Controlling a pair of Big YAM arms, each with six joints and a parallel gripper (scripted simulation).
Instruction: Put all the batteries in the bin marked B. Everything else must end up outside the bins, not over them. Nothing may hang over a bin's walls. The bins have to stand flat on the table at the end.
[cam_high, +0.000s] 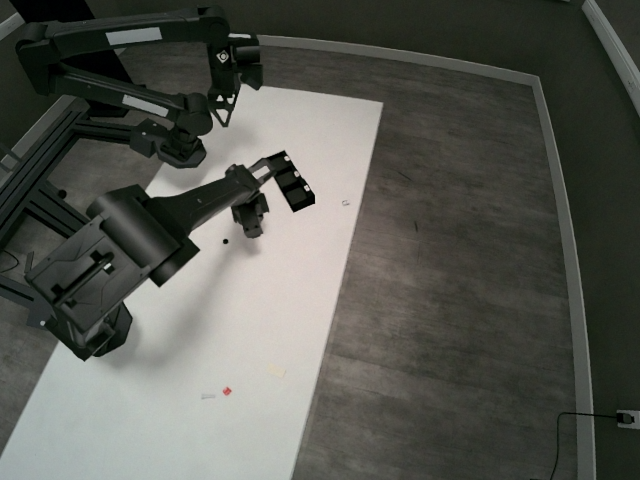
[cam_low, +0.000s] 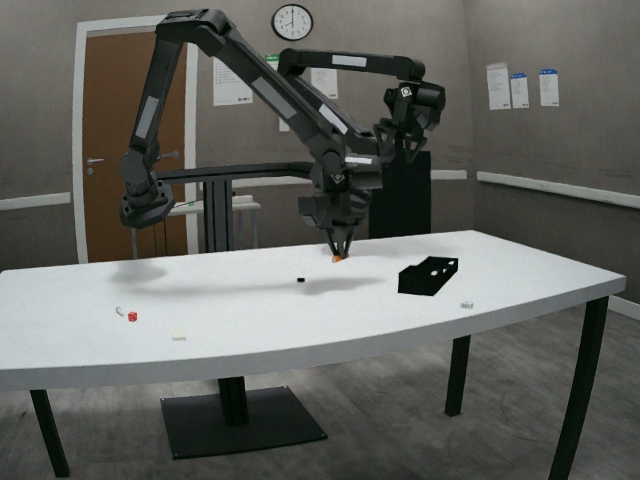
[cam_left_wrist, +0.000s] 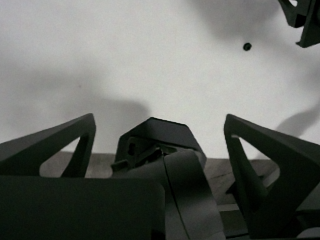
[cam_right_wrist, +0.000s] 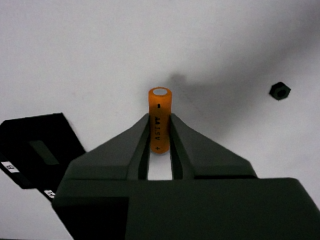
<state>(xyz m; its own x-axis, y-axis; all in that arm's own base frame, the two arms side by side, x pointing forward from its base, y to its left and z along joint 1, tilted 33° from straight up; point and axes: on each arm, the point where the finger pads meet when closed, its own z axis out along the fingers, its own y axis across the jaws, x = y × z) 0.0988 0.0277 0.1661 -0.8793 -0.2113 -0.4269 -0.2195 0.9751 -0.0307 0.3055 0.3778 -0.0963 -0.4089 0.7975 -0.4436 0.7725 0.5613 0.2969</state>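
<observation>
Right now the black bin strip is 40 mm ahead of my right hand, 220 mm to the left of it and 60 mm below it. Also, from my right hand: silver-white piece: 250 mm ahead, 160 mm to the left, 70 mm below; then black nut: 110 mm behind, 50 mm to the right, 70 mm below; then orange battery: right at my right hand.
</observation>
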